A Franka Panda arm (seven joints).
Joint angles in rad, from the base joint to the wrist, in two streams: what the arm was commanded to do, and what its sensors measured. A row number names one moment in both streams.
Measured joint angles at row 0:
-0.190 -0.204 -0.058 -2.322 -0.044 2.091 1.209
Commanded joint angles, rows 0 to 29:
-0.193 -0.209 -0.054 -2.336 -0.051 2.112 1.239
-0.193 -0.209 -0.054 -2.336 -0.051 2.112 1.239
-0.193 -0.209 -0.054 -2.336 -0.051 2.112 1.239
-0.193 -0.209 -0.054 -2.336 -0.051 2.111 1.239
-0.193 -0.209 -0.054 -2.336 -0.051 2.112 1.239
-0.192 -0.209 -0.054 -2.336 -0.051 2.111 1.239
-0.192 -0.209 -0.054 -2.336 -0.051 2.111 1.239
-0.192 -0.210 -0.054 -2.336 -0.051 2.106 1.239
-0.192 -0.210 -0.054 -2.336 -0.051 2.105 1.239
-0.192 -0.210 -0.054 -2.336 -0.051 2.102 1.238
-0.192 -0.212 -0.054 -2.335 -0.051 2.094 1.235
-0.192 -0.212 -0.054 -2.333 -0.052 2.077 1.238
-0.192 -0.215 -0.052 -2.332 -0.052 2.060 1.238
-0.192 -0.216 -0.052 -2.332 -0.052 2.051 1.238
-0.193 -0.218 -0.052 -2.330 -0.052 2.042 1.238
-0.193 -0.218 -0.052 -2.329 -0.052 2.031 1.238
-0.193 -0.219 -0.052 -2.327 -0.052 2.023 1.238
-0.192 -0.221 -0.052 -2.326 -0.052 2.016 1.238
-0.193 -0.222 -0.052 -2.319 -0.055 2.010 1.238
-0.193 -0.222 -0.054 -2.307 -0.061 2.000 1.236
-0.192 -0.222 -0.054 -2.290 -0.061 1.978 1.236
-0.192 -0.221 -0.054 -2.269 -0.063 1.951 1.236
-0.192 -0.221 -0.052 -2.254 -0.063 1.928 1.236
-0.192 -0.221 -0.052 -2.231 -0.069 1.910 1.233
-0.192 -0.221 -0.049 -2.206 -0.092 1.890 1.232
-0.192 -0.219 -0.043 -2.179 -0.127 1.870 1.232
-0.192 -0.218 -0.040 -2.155 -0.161 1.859 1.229
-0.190 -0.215 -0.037 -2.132 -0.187 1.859 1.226
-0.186 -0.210 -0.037 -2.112 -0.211 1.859 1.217
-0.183 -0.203 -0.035 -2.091 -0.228 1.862 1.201
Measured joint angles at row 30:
-0.188 -0.216 -0.051 -2.161 -0.165 1.893 1.216
